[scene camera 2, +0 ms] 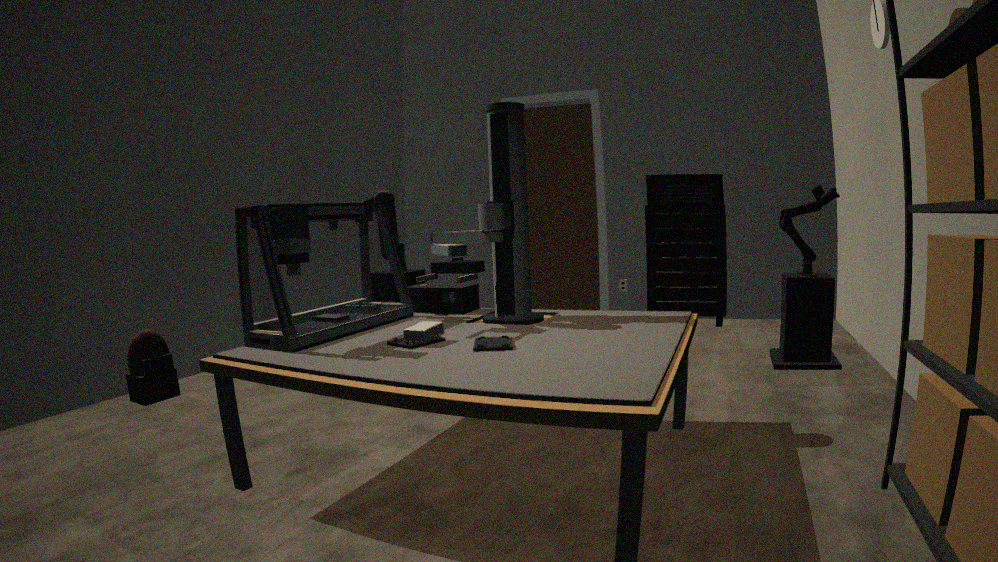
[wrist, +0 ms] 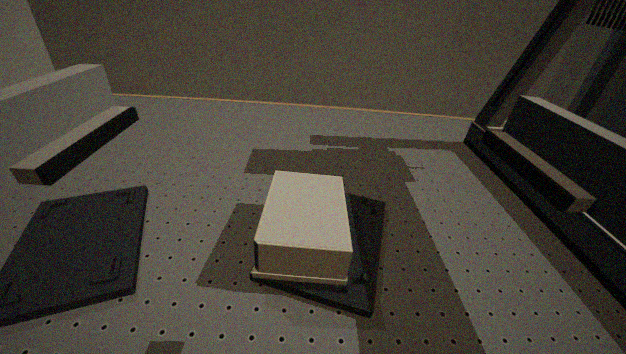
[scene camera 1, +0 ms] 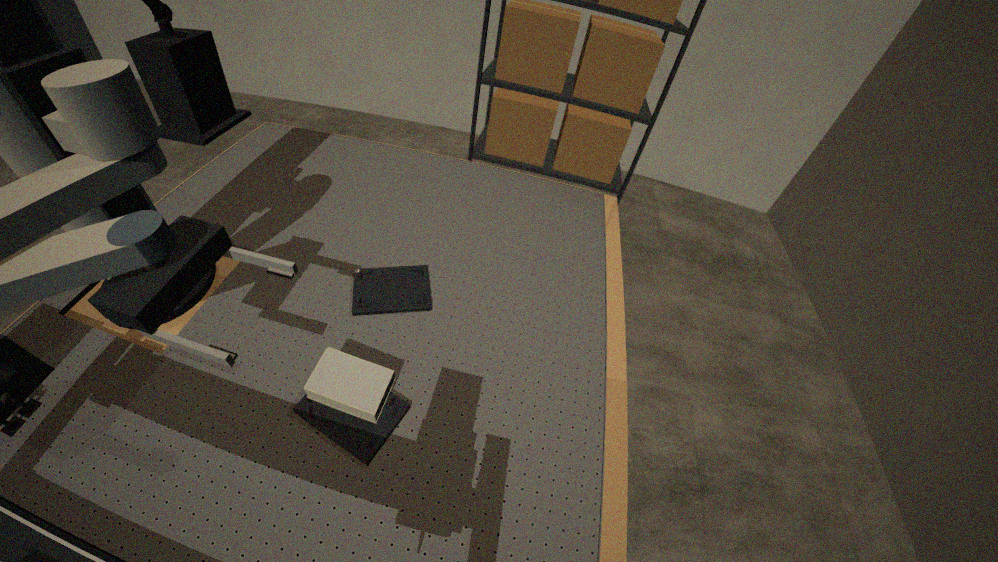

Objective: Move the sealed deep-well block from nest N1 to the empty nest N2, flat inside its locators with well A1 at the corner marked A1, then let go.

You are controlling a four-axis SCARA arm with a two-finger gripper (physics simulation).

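Frame: origin at the arm's base, x ahead, y right, z down, level; metres.
Seen in the pictures: gripper, fingertip midpoint: [scene camera 2: 437, 280] [wrist: 317, 103] [scene camera 1: 265, 310]; arm's base, link origin: [scene camera 2: 513, 320].
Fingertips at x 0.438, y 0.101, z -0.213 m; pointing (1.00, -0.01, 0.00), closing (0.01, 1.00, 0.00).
Offsets run from my fingertips to a thing's middle. "*": to the spot under its first point.
The sealed deep-well block @[dx +0.105, dy +0.002, dz +0.162 m] [scene camera 1: 349, 382] [scene camera 2: 423, 330] [wrist: 305, 215], pale and boxy, rests on one dark nest @[* dx +0.190, dy +0.016, dz +0.189 m] [scene camera 1: 396, 411] [wrist: 372, 225]. It is turned askew to that nest, and its near-left part reaches past the nest's edge in the wrist view. Whether its base is fully flat inside the locators is hidden. The other dark nest @[dx +0.083, dy -0.240, dz +0.192 m] [scene camera 1: 392, 289] [scene camera 2: 494, 343] [wrist: 85, 245] is empty. I cannot read which is N1 or N2, nor see well A1. My gripper [scene camera 1: 258, 313] [scene camera 2: 444, 281] [wrist: 317, 103] is open and empty, back from the block and above the table, fingers wide apart.
A dark gantry frame [scene camera 2: 266, 279] stands on the table beside the block's nest; part of it shows at the right of the wrist view. The arm's column [scene camera 2: 508, 209] stands at the table's far side. A shelf rack [scene camera 1: 567, 96] with boxes is beyond the table edge [scene camera 1: 615, 335].
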